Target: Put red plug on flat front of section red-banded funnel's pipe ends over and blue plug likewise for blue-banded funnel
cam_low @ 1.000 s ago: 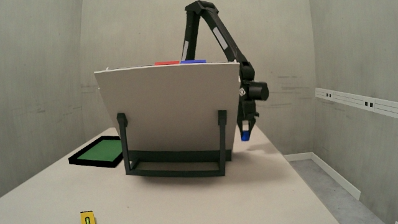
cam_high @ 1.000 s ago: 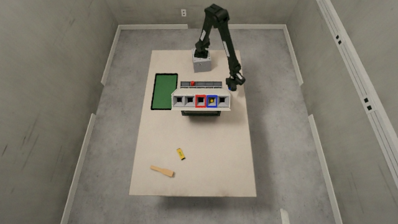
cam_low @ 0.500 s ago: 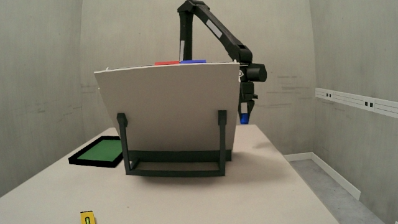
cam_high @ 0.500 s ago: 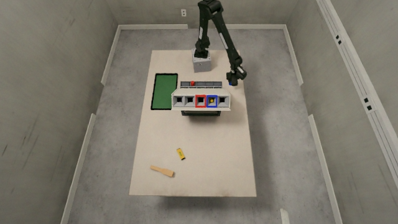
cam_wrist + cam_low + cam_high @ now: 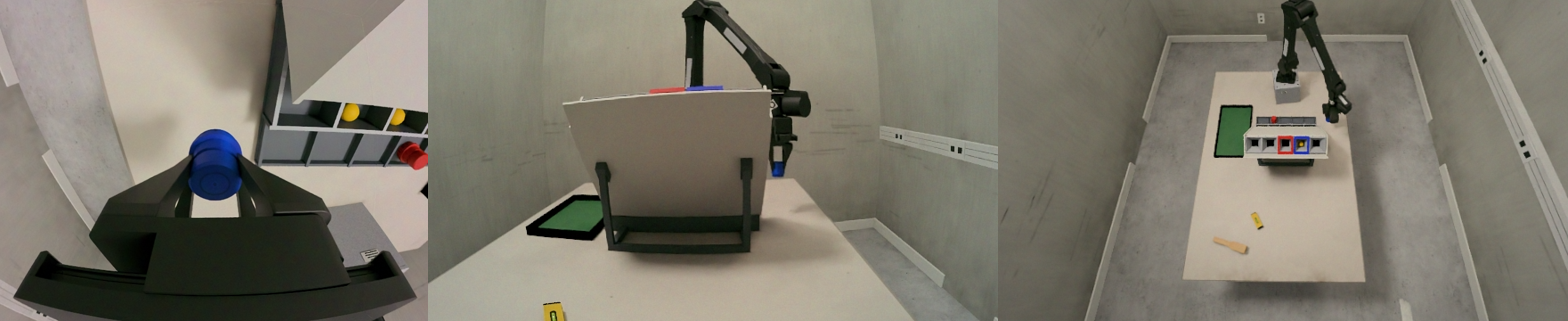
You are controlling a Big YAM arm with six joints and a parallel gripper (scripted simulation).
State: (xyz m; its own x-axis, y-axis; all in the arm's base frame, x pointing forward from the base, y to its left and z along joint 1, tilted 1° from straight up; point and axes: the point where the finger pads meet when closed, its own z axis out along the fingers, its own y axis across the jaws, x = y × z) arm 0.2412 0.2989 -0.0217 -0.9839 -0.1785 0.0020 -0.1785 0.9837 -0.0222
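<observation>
My gripper is now right at the blue plug. The rest, counted from my hand: blue band (31 cm ahead, 19 cm above, 13 cm to the right); then red plug (34 cm to the right, 11 cm below); then cover (23 cm to the right, 17 cm ahead, 7 cm above).
</observation>
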